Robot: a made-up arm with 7 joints. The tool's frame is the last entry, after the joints. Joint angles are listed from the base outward. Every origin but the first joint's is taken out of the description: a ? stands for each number. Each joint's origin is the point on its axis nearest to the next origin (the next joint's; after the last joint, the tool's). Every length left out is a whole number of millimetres.
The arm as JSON. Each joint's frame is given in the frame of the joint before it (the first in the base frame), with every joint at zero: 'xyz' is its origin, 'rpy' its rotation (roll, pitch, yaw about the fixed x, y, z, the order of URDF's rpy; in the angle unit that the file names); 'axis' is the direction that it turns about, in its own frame. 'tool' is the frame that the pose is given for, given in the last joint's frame.
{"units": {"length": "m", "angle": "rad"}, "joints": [
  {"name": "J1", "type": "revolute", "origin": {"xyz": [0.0, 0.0, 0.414], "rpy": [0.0, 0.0, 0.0]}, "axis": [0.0, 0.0, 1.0]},
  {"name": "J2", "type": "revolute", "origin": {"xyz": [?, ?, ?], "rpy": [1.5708, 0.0, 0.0]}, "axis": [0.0, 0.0, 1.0]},
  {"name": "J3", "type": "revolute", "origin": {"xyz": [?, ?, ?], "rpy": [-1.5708, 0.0, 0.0]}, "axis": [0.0, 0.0, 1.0]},
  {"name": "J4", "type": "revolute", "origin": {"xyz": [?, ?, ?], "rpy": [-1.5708, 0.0, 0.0]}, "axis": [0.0, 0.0, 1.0]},
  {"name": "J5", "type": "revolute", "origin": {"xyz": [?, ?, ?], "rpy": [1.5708, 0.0, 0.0]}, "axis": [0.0, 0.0, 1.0]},
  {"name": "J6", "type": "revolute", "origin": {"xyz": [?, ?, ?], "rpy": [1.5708, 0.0, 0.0]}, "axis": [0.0, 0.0, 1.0]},
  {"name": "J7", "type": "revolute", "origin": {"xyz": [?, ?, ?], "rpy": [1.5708, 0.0, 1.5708]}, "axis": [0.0, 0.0, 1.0]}
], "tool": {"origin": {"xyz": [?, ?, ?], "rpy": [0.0, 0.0, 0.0]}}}
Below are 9 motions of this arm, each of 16 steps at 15 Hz.
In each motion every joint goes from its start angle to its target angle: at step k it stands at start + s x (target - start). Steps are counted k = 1, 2, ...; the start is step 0. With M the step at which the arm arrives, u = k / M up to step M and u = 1 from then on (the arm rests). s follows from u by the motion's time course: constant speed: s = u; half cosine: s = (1 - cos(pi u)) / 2; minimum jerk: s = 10 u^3 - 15 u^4 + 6 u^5.
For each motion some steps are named. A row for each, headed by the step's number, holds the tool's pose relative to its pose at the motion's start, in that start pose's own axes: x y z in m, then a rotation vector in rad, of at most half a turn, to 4 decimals.
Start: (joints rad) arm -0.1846 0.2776 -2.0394 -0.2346 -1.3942 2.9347 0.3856
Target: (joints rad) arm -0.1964 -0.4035 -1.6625 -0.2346 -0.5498 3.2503 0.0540
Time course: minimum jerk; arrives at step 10
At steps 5, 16:
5: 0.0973 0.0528 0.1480 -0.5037 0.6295 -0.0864
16: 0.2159 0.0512 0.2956 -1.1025 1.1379 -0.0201

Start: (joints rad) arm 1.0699 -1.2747 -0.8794 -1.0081 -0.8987 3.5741 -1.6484
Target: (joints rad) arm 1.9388 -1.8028 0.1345 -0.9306 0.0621 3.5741 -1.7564
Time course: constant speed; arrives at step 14
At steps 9, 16:
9: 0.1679 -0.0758 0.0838 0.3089 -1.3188 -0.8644
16: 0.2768 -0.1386 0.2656 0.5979 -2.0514 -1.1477

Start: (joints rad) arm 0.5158 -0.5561 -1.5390 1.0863 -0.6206 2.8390 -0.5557
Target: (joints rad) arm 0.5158 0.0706 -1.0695 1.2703 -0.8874 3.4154 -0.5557
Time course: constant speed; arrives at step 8
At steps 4, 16:
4: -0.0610 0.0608 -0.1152 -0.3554 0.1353 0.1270
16: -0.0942 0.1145 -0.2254 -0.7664 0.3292 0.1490

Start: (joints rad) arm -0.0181 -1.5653 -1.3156 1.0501 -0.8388 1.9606 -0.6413
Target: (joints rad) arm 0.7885 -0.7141 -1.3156 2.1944 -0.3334 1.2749 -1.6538
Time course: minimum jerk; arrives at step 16
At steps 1, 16:
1: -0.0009 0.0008 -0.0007 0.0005 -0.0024 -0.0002
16: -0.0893 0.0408 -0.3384 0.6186 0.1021 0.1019

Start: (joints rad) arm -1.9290 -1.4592 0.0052 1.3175 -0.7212 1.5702 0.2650
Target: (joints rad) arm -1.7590 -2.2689 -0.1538 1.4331 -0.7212 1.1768 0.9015
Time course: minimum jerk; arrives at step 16
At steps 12, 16:
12: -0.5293 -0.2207 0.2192 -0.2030 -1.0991 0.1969
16: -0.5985 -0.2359 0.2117 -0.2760 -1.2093 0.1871

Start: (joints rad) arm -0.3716 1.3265 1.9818 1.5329 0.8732 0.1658 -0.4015
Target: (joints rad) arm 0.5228 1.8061 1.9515 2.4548 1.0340 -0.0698 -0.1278
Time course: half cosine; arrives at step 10
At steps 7, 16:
7: -0.2946 0.0291 0.1890 -0.4094 -0.2831 0.4413
16: -0.3717 0.0762 0.1900 -0.4939 -0.2254 0.6063

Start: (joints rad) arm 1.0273 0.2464 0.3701 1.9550 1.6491 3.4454 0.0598
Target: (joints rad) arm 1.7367 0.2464 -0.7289 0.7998 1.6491 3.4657 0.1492
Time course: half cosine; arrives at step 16
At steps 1, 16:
1: -0.0020 -0.0045 0.0011 -0.0062 0.0027 0.0113
16: -0.0060 -0.3831 0.2248 -0.3988 0.4338 1.1411

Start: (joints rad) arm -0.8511 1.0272 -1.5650 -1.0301 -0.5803 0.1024 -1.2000
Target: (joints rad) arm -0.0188 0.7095 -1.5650 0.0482 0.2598 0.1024 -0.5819
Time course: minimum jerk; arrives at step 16
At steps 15, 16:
15: 0.3053 -1.0011 0.0848 2.2161 -0.0922 0.1793
16: 0.3054 -1.0030 0.0829 2.2209 -0.0946 0.1793

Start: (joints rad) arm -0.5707 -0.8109 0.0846 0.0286 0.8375 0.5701 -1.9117
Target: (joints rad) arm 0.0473 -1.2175 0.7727 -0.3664 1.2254 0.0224 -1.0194
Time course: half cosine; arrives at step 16
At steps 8, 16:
8: 0.1130 -0.1251 0.2327 0.3462 0.7444 0.6997
16: 0.2575 -0.2722 0.3809 0.9190 1.3431 1.2481

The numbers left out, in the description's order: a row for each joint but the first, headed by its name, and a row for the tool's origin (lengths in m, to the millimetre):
J2: 0.0 -0.097 0.0
J3: 0.0 0.429 0.0
J4: 0.014 0.048 0.0
J5: -0.022 -0.443 0.0
J6: 0.0 -0.09 0.0
J7: 0.011 0.08 0.0
tool: 0.0 0.0 0.0

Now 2 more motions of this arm.
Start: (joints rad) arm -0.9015 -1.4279 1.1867 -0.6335 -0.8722 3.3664 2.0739
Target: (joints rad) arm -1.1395 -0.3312 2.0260 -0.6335 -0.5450 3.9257 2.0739
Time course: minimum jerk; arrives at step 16
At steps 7, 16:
7: 0.0354 0.0446 0.1936 0.6500 0.2700 -0.2186
16: -0.0328 0.0321 0.5683 1.5383 0.8449 -0.4321

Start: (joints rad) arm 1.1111 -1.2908 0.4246 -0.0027 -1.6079 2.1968 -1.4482
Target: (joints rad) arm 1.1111 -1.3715 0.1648 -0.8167 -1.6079 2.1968 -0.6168
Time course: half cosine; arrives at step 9
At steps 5, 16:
5: -0.1120 0.0794 -0.0549 -0.0975 -0.2405 0.1076
16: -0.1519 0.1730 -0.1099 -0.2733 -0.3492 0.1822

